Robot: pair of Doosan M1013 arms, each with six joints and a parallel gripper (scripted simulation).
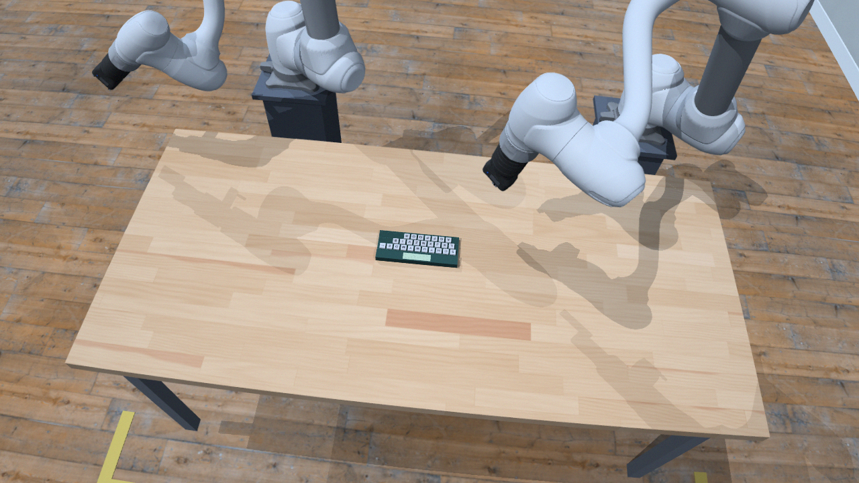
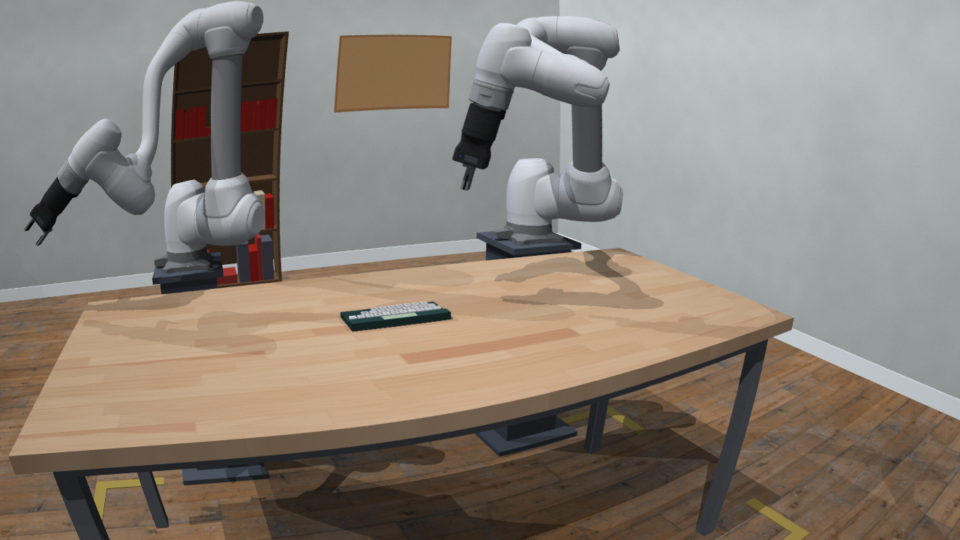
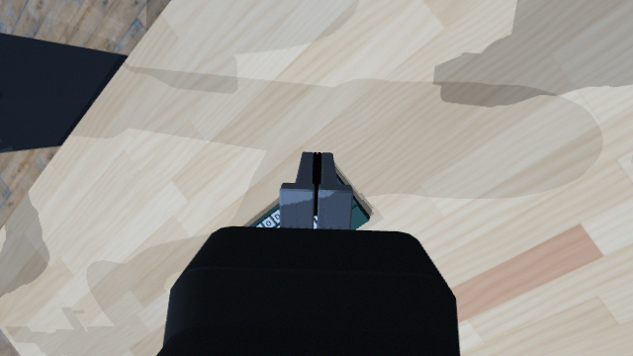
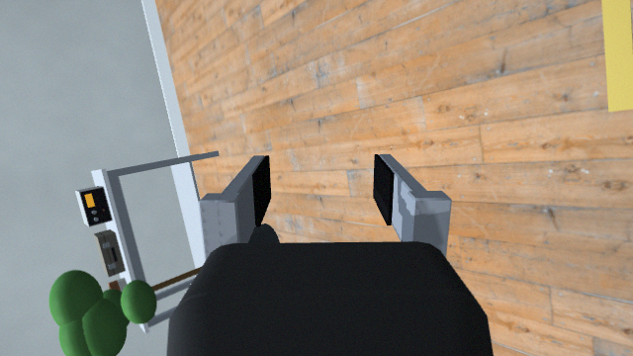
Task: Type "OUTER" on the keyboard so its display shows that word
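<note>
Now: left hand 7 cm short of the left-arrow key, 28 cm to the left of it and 27 cm above it.
</note>
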